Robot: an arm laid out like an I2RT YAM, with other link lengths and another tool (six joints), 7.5 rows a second.
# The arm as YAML. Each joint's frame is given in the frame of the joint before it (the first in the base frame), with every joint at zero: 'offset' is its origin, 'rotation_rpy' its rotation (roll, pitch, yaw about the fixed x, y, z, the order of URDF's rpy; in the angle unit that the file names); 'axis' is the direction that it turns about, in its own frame. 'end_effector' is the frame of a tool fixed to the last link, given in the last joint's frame.
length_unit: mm
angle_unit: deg
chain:
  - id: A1
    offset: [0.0, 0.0, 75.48]
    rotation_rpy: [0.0, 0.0, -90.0]
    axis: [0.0, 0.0, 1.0]
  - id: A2
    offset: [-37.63, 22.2, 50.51]
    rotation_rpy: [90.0, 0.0, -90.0]
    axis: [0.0, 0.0, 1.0]
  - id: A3
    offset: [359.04, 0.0, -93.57]
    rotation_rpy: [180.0, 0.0, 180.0]
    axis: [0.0, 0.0, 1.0]
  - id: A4
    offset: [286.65, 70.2, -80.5]
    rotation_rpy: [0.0, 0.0, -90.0]
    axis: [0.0, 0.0, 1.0]
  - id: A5
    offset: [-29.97, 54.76, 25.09]
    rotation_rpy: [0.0, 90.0, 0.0]
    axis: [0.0, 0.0, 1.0]
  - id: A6
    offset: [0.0, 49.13, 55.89]
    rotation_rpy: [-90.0, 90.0, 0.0]
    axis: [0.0, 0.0, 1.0]
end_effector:
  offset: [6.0, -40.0, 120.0]
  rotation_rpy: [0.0, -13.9, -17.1]
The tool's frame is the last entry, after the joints.
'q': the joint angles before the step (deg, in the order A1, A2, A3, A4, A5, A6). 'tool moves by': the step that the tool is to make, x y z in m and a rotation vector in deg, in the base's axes. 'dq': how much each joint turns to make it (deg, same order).
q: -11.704, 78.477, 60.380, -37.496, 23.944, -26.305
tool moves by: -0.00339, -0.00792, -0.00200, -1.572, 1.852, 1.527
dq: -1.289, 0.219, -0.022, 0.284, 0.001, -3.737
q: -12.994, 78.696, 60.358, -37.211, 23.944, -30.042
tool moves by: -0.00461, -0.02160, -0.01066, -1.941, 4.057, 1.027
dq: -3.498, 1.858, 0.000, 0.808, -0.110, -5.880
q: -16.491, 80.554, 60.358, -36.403, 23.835, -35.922
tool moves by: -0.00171, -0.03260, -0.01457, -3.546, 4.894, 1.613
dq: -4.285, 3.126, 0.000, 3.061, 0.874, -8.371
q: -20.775, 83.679, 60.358, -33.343, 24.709, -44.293
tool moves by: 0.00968, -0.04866, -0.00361, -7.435, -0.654, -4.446
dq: -3.562, 3.301, 0.000, 8.415, 5.880, -3.562
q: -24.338, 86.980, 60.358, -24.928, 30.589, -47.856
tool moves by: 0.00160, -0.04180, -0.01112, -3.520, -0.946, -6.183
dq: -3.868, 3.759, 0.000, 6.140, 3.585, 0.045
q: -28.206, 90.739, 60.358, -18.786, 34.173, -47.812
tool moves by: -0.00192, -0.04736, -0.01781, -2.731, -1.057, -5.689
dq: -4.917, 4.699, 0.021, 7.432, 1.859, -0.786
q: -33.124, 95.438, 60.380, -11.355, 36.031, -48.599
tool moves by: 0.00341, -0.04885, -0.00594, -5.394, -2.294, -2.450
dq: -4.306, 3.846, -0.001, 11.431, 0.722, -4.371
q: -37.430, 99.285, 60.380, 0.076, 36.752, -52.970
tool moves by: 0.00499, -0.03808, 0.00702, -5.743, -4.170, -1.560
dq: -2.995, 2.295, 0.021, 10.865, -0.131, -2.908
